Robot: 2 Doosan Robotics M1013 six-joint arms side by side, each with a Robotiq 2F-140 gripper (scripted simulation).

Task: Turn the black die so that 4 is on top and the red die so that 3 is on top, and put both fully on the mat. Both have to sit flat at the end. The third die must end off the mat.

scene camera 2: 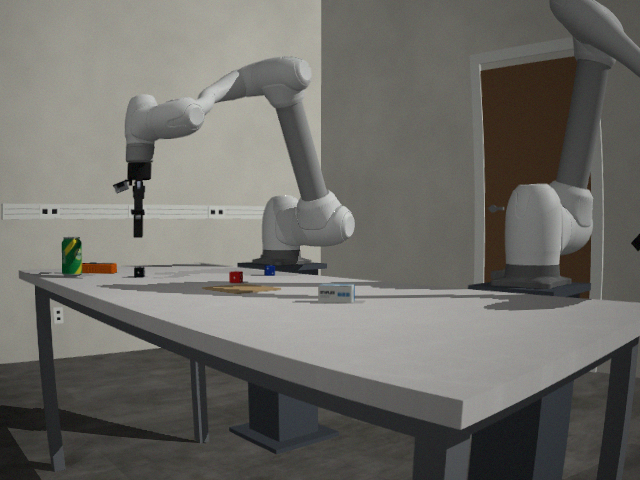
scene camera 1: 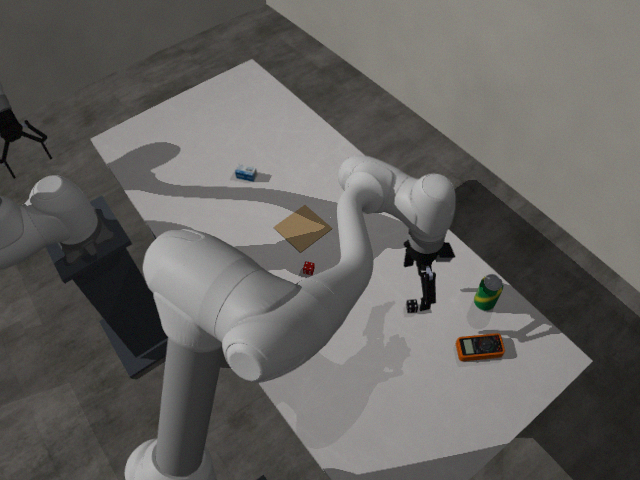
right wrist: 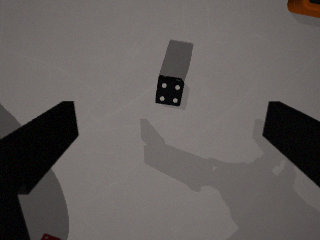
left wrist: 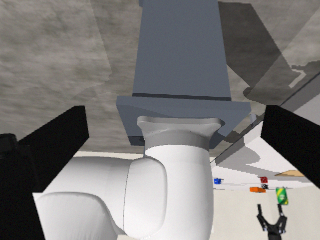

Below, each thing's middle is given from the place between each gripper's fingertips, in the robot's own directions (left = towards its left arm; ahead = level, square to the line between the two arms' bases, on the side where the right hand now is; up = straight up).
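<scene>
The black die (right wrist: 169, 91), counted from my left hand, is 790 mm ahead, 1190 mm to the right and 110 mm below. For the tan mat (scene camera 1: 302, 228), my left gripper is 690 mm short of it, 750 mm to the left of it and 120 mm above it.
The tan mat, counted from my right hand (scene camera 1: 416, 286), is 100 mm behind, 440 mm to the left and 130 mm below. For the black die, my right hand is 120 mm above it. Going by their middles, of the things named here the black die is the nearest to my right hand.
</scene>
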